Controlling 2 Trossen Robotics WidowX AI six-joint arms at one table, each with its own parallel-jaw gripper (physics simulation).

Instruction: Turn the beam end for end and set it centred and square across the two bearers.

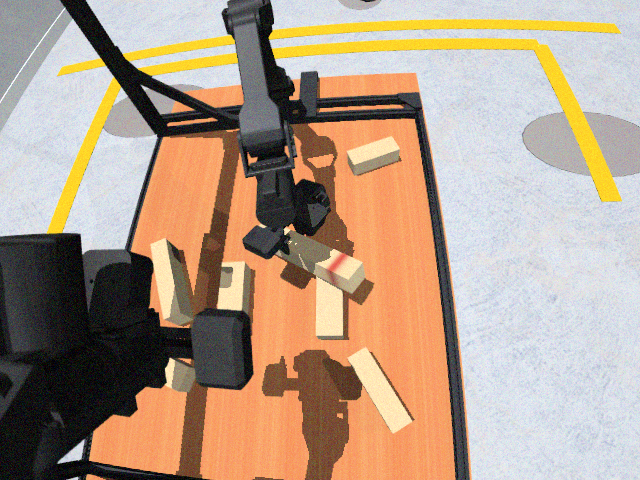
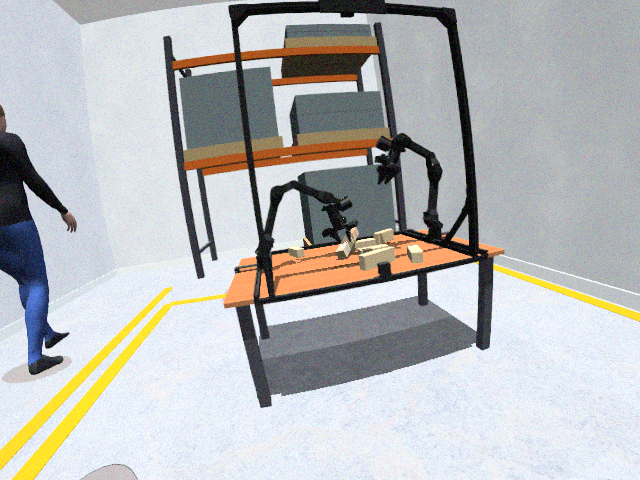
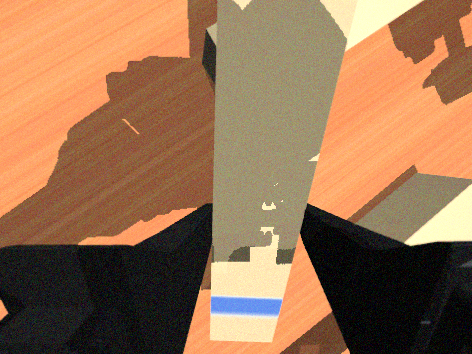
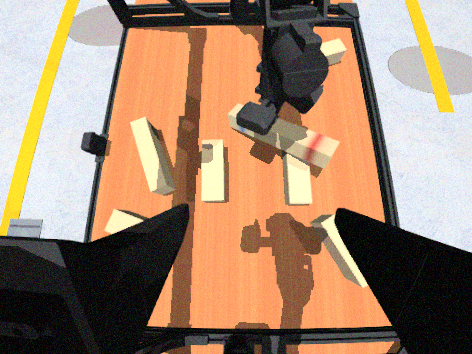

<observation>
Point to a beam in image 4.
313, 147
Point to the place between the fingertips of my right gripper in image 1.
190, 314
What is my right gripper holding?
Nothing.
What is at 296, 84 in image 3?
A beam.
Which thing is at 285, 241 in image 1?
My left gripper.
</observation>
